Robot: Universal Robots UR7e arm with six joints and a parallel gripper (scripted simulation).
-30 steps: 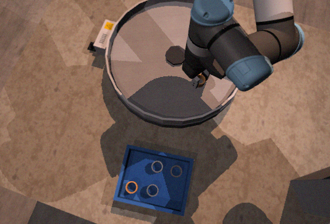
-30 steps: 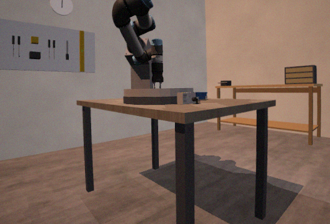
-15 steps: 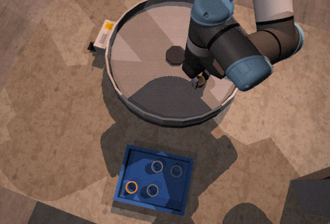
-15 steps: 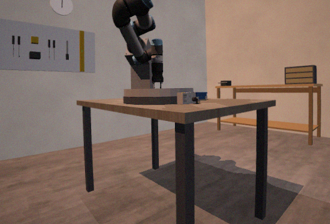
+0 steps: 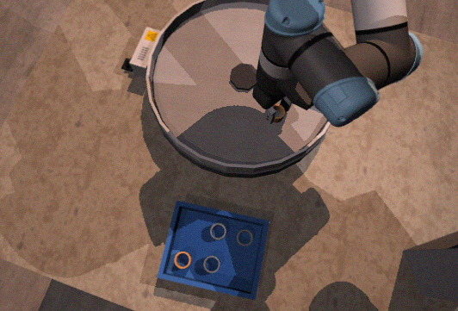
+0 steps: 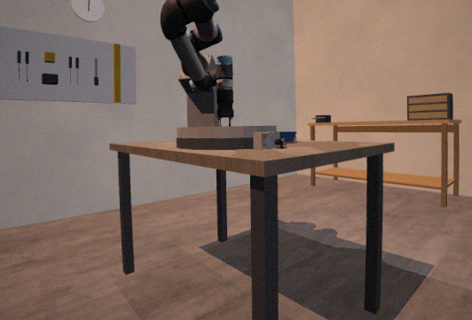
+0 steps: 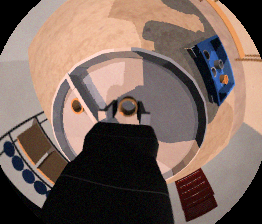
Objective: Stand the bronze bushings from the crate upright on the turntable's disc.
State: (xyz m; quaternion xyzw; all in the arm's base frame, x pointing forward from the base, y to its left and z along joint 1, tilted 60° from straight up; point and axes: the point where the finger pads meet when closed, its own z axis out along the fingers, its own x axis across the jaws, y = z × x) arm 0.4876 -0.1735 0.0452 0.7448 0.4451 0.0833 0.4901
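The blue crate lies 10 cm ahead of my hand, 29 cm to the left of it and 5 cm below it. Also, from my hand: turntable disc 8 cm ahead, 8 cm to the right, 2 cm below.
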